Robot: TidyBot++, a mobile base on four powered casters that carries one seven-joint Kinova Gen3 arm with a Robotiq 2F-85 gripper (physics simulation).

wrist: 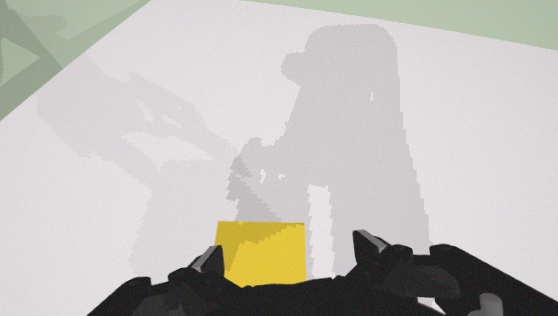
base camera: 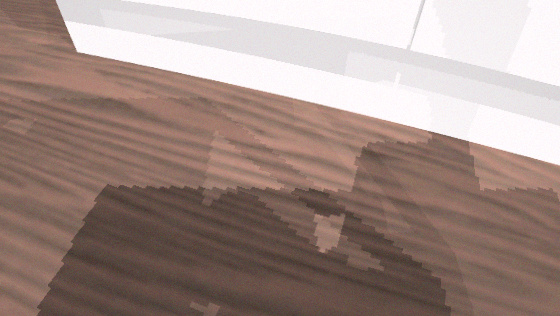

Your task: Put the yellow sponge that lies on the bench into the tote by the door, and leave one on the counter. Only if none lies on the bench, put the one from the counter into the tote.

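Frame: origin at the arm's base, x ahead, y left, z up, level; centimetres.
Seen in the pictures: gripper, fingertip midpoint: [wrist: 288,253].
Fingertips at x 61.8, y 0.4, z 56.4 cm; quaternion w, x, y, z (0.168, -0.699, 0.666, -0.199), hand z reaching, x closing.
Note:
A point is followed by its place in that frame.
A yellow sponge [wrist: 270,255] {x 61.8, y 1.6, z 55.9 cm} lies flat on a white surface [wrist: 90,200] {x 68.5, y 19.3, z 51.4 cm} in the wrist view, at the lower middle. Its near end is hidden behind the gripper's body. My gripper [wrist: 288,253] {x 61.8, y 0.4, z 56.4 cm} is open and empty. Its fingertips stand to the left and right of the sponge as seen in the wrist view, with the left fingertip overlapping the sponge's left edge and a wider gap on the right. How high the fingers are above the surface I cannot tell. Whether this surface is the bench or the counter I cannot tell. The tote does not show in either view.
The white surface ends at far and left edges, with a pale green area [wrist: 475,20] {x 100.6, y -38.0, z 52.0 cm} beyond. Shadows of the arm fall across it. In the base camera view, a white cabinet-like body [base camera: 250,80] {x 55.7, y 4.4, z -38.1 cm} stands across the top on the brown wood-grain floor [base camera: 50,165] {x 38.3, y 31.6, z -39.6 cm}.

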